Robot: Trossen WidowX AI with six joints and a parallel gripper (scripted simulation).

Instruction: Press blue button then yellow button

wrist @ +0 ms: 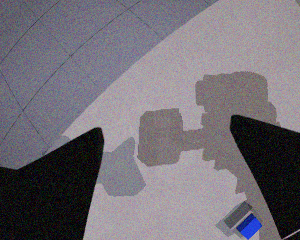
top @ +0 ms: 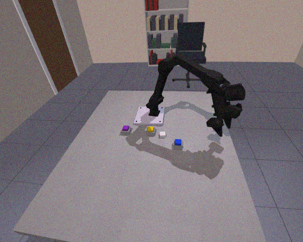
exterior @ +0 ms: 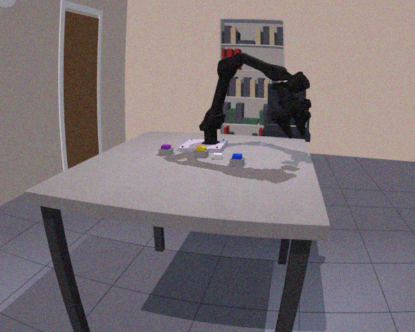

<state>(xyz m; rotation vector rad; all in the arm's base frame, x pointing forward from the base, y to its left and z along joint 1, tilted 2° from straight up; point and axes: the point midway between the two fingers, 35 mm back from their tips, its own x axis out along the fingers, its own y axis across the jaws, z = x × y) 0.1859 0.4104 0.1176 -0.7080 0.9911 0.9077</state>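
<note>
Right now the blue button is 220 mm to the right of my gripper tip, 80 mm below it and 40 mm ahead of it. Also, from my gripper tip: purple button (530 mm to the right, 80 mm below); then yellow button (390 mm to the right, 80 mm below, 20 mm behind); then small white block (310 mm to the right, 100 mm below, 20 mm behind).
</note>
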